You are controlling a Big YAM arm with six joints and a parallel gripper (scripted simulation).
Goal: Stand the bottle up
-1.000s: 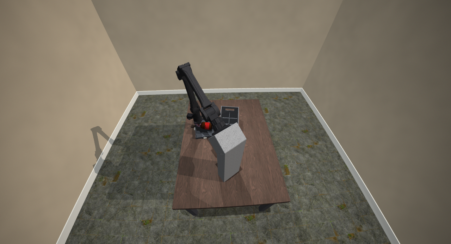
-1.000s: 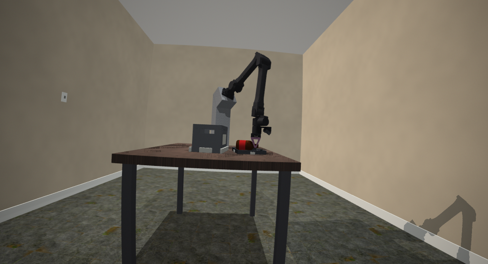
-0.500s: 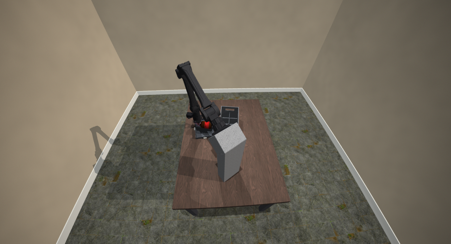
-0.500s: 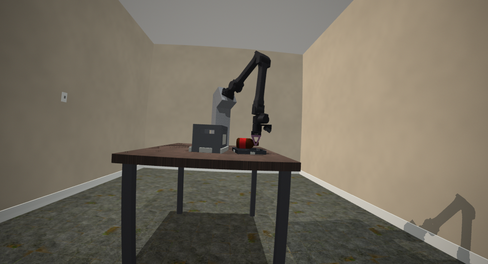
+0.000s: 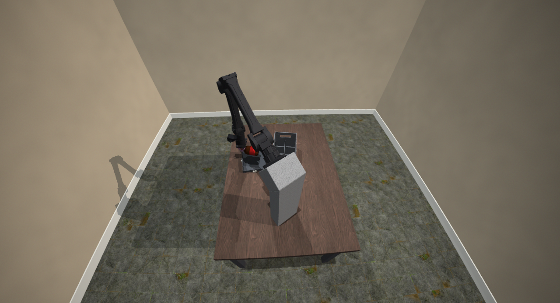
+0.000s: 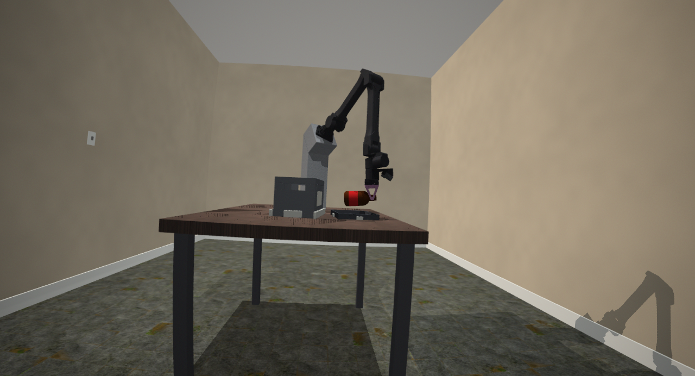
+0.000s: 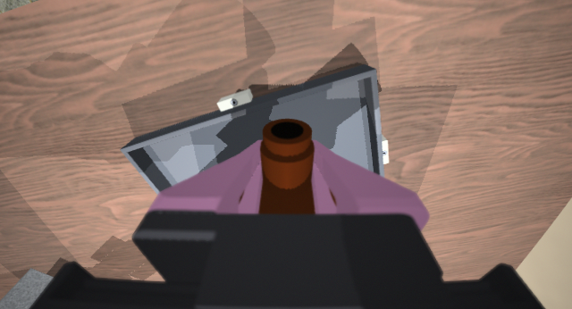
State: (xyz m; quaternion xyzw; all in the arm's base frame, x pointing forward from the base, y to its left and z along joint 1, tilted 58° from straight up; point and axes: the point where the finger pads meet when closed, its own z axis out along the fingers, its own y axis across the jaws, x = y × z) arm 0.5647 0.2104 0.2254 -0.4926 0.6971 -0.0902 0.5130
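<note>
Right now the brown bottle is 6 cm to the right of my hand. Round my hand: dark grey tray 9 cm to the right, 8 cm below, 2 cm behind; dark crate 35 cm to the right, 1 cm below, 1 cm ahead.
</note>
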